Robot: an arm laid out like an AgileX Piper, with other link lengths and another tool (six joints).
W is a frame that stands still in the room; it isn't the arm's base.
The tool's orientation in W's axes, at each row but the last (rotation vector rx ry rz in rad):
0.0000, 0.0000, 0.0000
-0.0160, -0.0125, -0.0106
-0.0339, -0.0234, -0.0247
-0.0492, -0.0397, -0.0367
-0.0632, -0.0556, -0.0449
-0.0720, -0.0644, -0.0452
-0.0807, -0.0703, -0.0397
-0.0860, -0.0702, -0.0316
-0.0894, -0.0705, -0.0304
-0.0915, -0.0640, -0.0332
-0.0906, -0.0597, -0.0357
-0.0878, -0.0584, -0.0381
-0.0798, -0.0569, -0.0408
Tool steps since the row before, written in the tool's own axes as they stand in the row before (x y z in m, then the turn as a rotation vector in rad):
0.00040, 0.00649, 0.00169, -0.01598, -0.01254, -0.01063
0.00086, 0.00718, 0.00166, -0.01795, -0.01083, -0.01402
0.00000, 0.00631, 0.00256, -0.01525, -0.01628, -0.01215
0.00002, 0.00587, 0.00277, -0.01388, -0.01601, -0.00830
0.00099, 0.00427, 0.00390, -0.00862, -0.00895, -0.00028
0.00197, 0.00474, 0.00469, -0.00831, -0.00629, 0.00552
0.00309, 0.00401, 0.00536, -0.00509, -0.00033, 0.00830
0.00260, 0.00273, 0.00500, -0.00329, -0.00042, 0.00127
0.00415, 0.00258, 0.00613, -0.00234, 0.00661, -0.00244
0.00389, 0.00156, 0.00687, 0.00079, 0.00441, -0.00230
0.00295, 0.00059, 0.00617, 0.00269, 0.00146, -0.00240
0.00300, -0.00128, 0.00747, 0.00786, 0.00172, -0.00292
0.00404, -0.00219, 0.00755, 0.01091, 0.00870, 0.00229
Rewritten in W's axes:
0.00040, 0.00649, 0.00169, -0.01598, -0.01254, -0.01063
0.00092, 0.00720, 0.00156, -0.01789, -0.01086, -0.01407
0.00010, 0.00639, 0.00235, -0.01537, -0.01631, -0.01196
0.00013, 0.00600, 0.00248, -0.01414, -0.01590, -0.00807
0.00098, 0.00447, 0.00368, -0.00900, -0.00857, -0.00022
0.00189, 0.00498, 0.00446, -0.00893, -0.00551, 0.00539
0.00288, 0.00432, 0.00523, -0.00566, 0.00054, 0.00791
0.00234, 0.00308, 0.00492, -0.00338, -0.00021, 0.00106
0.00380, 0.00301, 0.00616, -0.00194, 0.00642, -0.00317
0.00351, 0.00207, 0.00694, 0.00109, 0.00415, -0.00263
0.00261, 0.00105, 0.00626, 0.00288, 0.00115, -0.00235
0.00252, -0.00072, 0.00772, 0.00808, 0.00117, -0.00258
0.00352, -0.00173, 0.00792, 0.01113, 0.00843, 0.00223

